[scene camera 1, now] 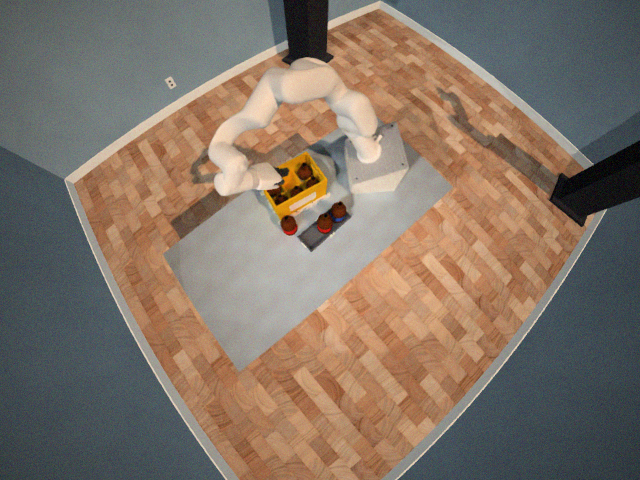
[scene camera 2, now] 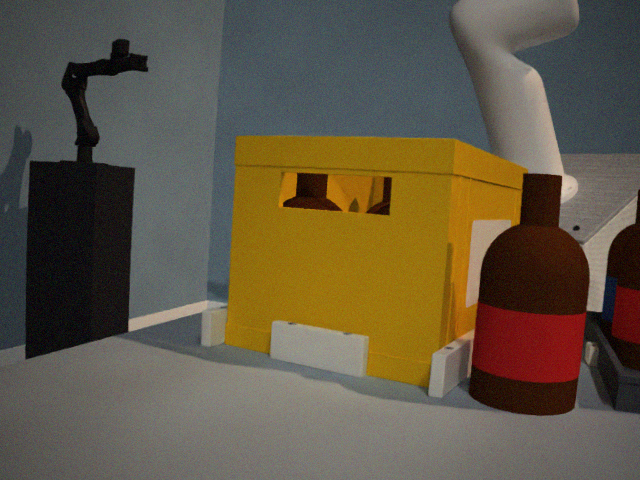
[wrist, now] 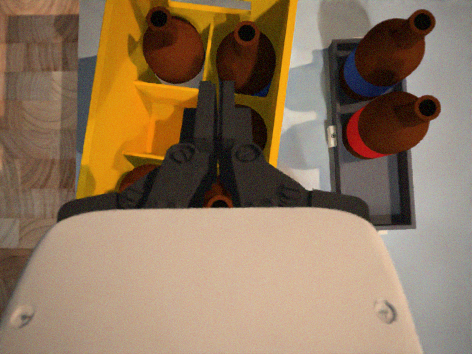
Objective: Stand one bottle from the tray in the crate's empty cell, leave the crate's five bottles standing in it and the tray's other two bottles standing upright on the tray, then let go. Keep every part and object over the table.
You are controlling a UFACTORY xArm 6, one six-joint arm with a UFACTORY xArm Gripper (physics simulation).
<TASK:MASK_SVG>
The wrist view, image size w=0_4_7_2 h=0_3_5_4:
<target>gripper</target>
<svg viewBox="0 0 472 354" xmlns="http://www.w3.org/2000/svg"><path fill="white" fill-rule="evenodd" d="M393 262L380 235L370 224L368 205L361 198L317 189L308 191L301 184L266 162L261 147L253 143L250 107L235 108L235 80L223 80L223 84L219 84L218 114L216 84L211 84L211 81L199 82L197 108L184 109L180 141L167 150L160 166L129 185L122 193L117 194L115 191L71 200L59 209L57 223L52 225L43 234L34 247L16 281L0 318L0 354L423 354ZM217 159L219 160L220 183L224 183L224 189L231 194L233 208L202 208L204 193L212 190L212 183L217 183Z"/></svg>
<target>red-label bottle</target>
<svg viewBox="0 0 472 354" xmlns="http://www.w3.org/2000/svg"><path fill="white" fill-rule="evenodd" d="M440 102L431 95L424 95L418 98L411 93L403 91L385 93L362 107L345 121L342 128L343 144L350 154L365 160L407 151L420 143L425 137L430 121L437 118L440 114Z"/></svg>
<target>blue-label bottle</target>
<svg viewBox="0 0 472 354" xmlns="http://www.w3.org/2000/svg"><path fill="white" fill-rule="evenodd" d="M431 12L424 9L417 10L407 20L401 18L388 19L371 28L340 68L339 82L343 91L349 97L358 101L373 100L413 73L421 63L425 53L424 37L435 27L435 17Z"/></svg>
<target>blue-label bottle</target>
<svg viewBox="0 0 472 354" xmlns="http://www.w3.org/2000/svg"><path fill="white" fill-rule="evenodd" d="M242 21L235 27L234 31L221 41L218 47L216 67L219 83L223 84L223 80L235 80L235 94L266 97L276 66L275 49L269 38L259 31L258 26L254 22Z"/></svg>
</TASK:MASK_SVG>
